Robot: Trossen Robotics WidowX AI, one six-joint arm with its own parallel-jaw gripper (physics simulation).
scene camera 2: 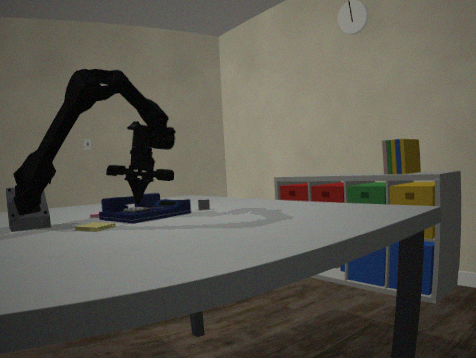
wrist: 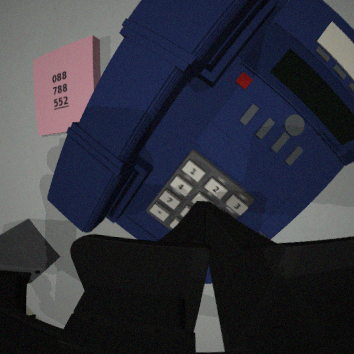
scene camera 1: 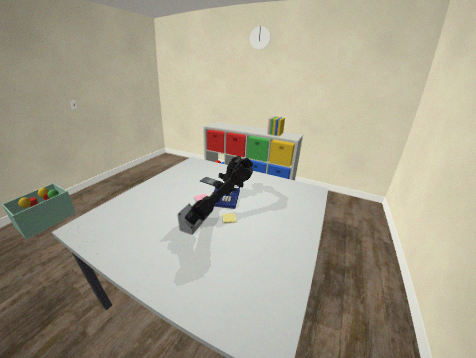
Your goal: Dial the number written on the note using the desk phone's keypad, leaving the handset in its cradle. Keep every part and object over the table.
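Places are measured from the arm's base along level axes (x ahead, y left, z up), in centimetres.
Pixels of known places: gripper, fingertip midpoint: (scene camera 2: 137, 203) (wrist: 201, 207) (scene camera 1: 226, 196); arm's base at its link origin: (scene camera 2: 27, 204) (wrist: 8, 274) (scene camera 1: 191, 217).
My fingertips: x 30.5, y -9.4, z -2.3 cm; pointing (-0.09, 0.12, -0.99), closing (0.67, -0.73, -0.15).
Observation:
For each thing: its middle in the pictures, then the offset to it from my fingertips. Level surfaces: height alone.
- blue desk phone at the middle of its body: (wrist: 215, 140) (scene camera 2: 144, 209) (scene camera 1: 225, 195) dy +2.3, dx +3.3, dz -2.0 cm
- pink note at the middle of its body: (wrist: 63, 89) (scene camera 2: 106, 214) (scene camera 1: 202, 198) dy +16.1, dx -3.1, dz -3.6 cm
- keypad at the middle of its body: (wrist: 197, 204) (scene camera 2: 136, 211) dy -0.3, dx -0.9, dz -1.9 cm
- yellow pad at the middle of its body: (scene camera 2: 95, 227) (scene camera 1: 229, 218) dy -7.3, dx -16.9, dz -3.7 cm
- table at its surface level: dz -4.1 cm
- flat dark object at the middle of its body: (scene camera 1: 211, 181) dy +19.8, dx +21.2, dz -3.7 cm
- small grey block at the middle of its body: (scene camera 2: 203, 204) dy -1.6, dx +22.7, dz -2.5 cm
The blue desk phone (scene camera 1: 233, 192) (scene camera 2: 150, 215) (wrist: 220, 117) lies on the table, with its blue handset (wrist: 132, 82) in the cradle. The pink note (scene camera 1: 200, 197) (scene camera 2: 94, 215) (wrist: 60, 112) beside it reads 088 788 552, the last group underlined. My gripper (scene camera 2: 138, 202) (wrist: 201, 207) is shut and empty, pointing down with its tips at the keypad (wrist: 181, 185). In the wrist view the tips cover part of the 5 key and the keys below it. Keys 1, 2, 3, 4 and 7 show; 6 and 9 are hidden. I cannot tell whether the tips touch a key.
A yellow pad (scene camera 1: 229, 218) (scene camera 2: 95, 227) lies on the table (scene camera 1: 260, 260) (scene camera 2: 225, 250) near the phone. A flat dark object (scene camera 1: 208, 180) lies beyond the phone, and a small grey block (scene camera 2: 204, 204) shows behind it in scene camera 2.

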